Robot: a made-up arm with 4 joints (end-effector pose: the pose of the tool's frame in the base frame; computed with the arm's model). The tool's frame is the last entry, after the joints. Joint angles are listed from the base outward.
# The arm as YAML. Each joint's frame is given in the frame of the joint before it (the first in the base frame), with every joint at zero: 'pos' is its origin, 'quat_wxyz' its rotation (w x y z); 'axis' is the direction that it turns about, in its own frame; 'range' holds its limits. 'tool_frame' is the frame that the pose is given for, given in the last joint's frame.
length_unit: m
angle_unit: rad
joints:
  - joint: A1
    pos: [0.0, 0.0, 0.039]
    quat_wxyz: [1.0, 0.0, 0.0, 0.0]
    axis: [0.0, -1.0, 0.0]
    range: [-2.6, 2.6]
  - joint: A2
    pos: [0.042, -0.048, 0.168]
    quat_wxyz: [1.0, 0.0, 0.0, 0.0]
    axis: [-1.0, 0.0, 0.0]
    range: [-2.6, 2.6]
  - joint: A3
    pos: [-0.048, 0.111, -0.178]
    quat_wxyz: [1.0, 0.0, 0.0, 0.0]
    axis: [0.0, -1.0, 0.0]
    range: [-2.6, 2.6]
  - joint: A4
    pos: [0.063, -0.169, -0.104]
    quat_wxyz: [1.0, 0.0, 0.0, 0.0]
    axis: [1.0, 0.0, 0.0]
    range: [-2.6, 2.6]
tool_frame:
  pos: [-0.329, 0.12, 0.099]
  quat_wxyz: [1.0, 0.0, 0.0, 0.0]
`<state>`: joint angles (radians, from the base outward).
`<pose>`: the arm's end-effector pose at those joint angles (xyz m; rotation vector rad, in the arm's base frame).
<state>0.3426 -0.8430 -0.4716 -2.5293</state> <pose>-0.3057 0.0976 -0.1706 -1.7272 -0.3128 0.2400</pose>
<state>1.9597 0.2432 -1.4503 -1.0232</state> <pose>-0.1235 0.0546 -0.2188 -0.9623 -0.3359 -0.4795</pose>
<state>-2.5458 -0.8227 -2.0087 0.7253</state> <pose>-0.0293 -0.1017 -0.1882 -0.3336 -1.3719 0.7740</pose>
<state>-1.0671 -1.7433 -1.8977 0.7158</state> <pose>0.1714 -0.0996 -0.0107 -1.8973 -1.9892 -0.1816</pose>
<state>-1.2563 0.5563 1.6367 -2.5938</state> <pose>-0.0493 -0.3659 -0.2525 -2.5361 -0.8603 -0.2798</pose>
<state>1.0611 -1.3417 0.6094 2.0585</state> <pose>0.0005 0.2633 -0.1889 -2.0784 0.4907 -1.5518</pose>
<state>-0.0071 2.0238 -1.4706 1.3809</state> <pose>0.0015 0.0909 0.2868 -0.5264 -0.1902 -1.4772</pose>
